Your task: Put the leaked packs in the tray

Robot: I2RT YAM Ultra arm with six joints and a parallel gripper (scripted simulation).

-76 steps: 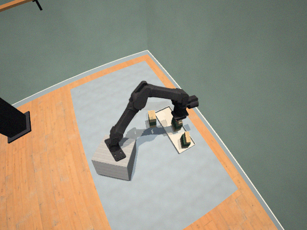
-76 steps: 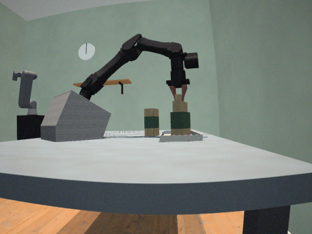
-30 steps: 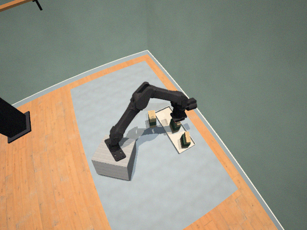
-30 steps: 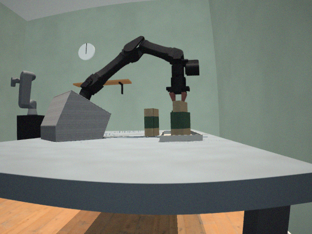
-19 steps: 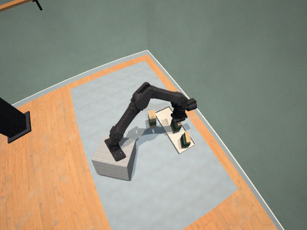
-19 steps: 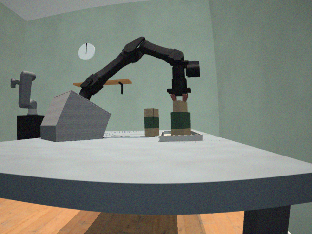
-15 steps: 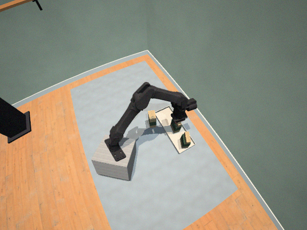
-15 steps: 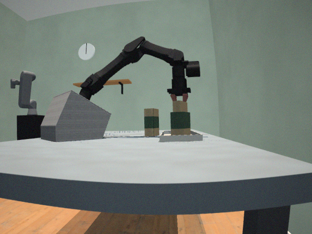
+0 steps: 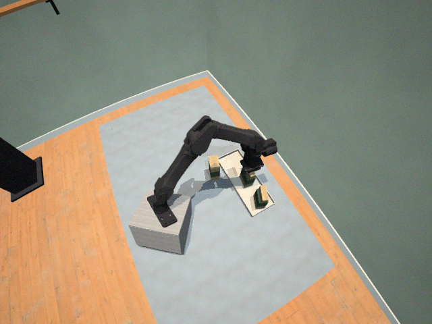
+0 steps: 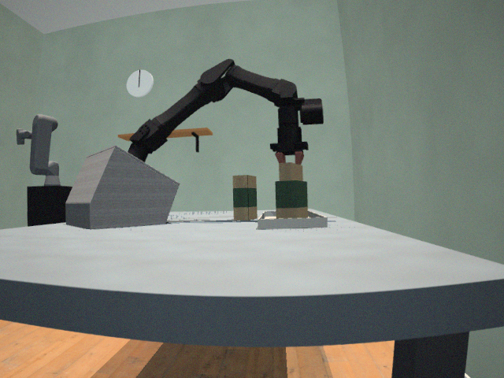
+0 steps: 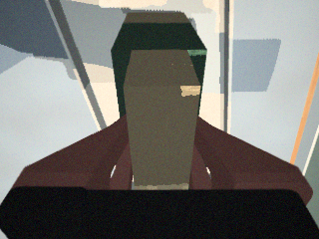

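My hand is 12 cm above the white tray, 1 cm to the right of it and 1 cm past it.
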